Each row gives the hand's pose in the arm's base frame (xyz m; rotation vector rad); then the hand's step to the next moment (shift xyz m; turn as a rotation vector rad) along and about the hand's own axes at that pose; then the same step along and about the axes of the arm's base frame.
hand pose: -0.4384 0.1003 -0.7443 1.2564 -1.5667 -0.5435
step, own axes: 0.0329 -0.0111 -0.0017 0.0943 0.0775 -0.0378
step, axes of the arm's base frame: 0.0083 -0.0333 0.0055 0.0041 -0.0489 0.1180
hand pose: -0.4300 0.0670 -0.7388 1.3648 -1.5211 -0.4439
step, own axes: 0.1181 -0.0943 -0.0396 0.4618 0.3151 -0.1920
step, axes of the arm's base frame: 0.0994 -0.1202 -0.0081 0.0599 -0.2560 0.5294
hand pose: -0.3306 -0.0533 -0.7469 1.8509 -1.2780 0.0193
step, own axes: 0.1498 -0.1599 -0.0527 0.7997 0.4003 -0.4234
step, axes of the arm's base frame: 0.2165 -0.0625 -0.0001 0.2545 -0.3695 0.8819
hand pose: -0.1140 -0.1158 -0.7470 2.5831 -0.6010 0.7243
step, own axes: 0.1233 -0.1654 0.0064 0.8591 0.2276 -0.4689
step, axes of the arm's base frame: 0.1800 0.0983 0.0229 0.3684 -0.2219 0.9082
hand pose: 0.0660 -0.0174 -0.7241 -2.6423 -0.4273 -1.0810
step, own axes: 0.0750 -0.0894 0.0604 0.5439 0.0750 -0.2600
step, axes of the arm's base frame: 0.0573 0.1161 0.0225 0.2318 -0.0641 0.5579
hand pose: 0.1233 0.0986 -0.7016 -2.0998 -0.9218 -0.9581
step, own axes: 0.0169 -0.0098 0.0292 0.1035 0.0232 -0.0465
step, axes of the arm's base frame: 0.0109 0.0334 0.0009 0.0523 -0.0148 0.1023
